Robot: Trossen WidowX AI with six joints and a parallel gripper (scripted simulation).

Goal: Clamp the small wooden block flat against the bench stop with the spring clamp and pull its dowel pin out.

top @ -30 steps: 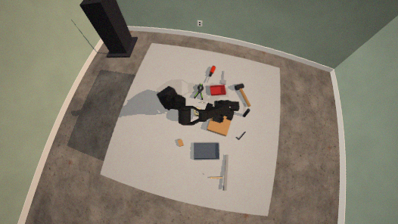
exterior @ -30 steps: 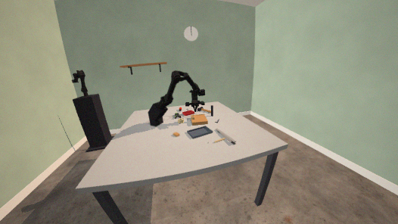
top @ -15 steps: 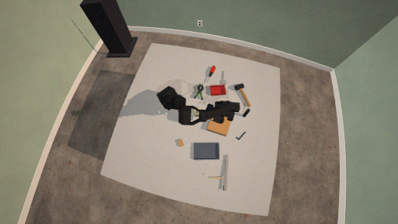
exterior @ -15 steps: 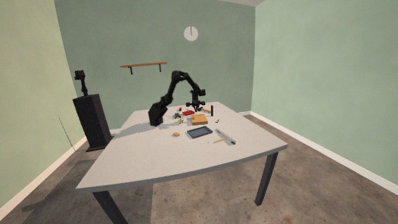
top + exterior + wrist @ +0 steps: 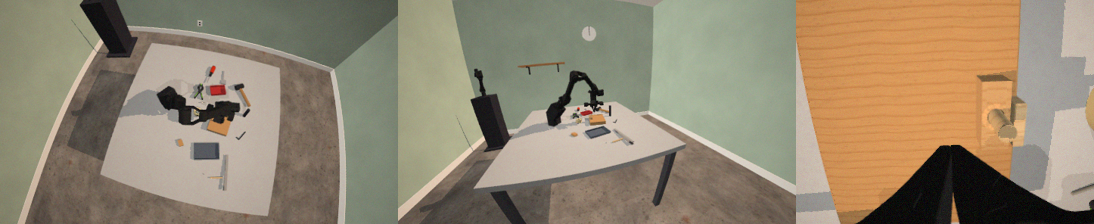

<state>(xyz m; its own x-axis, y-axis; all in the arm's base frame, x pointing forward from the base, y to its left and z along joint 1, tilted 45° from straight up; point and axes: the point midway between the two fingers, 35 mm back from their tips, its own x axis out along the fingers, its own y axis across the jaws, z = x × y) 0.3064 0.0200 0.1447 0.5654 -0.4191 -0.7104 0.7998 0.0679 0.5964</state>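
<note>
Now: hand 3 cm past the dowel pin, 1 cm to the right of it and 8 cm above it. Also, from my hand: small wooden block 3 cm behind, 1 cm to the left, 9 cm below; then bench stop 4 cm behind, 2 cm to the left, 9 cm below; then wooden board 2 cm ahead, 12 cm below.
</note>
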